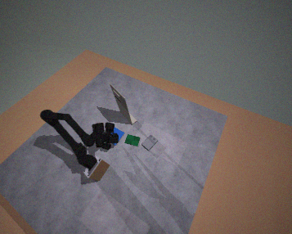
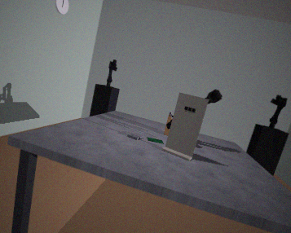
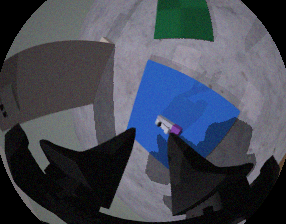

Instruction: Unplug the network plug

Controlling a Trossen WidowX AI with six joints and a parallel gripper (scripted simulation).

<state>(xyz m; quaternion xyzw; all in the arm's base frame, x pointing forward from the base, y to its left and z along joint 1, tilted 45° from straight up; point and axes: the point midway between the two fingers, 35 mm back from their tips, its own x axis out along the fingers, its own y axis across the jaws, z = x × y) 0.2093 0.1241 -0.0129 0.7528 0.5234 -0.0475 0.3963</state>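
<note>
My gripper tip is 3 cm above the plug. The rest, counted from my gripper tip: beige panel (18 cm ahead, 2 cm to the left, 13 cm above); then green tile (5 cm ahead, 14 cm to the right, 3 cm below); then blue square (3 cm below).
</note>
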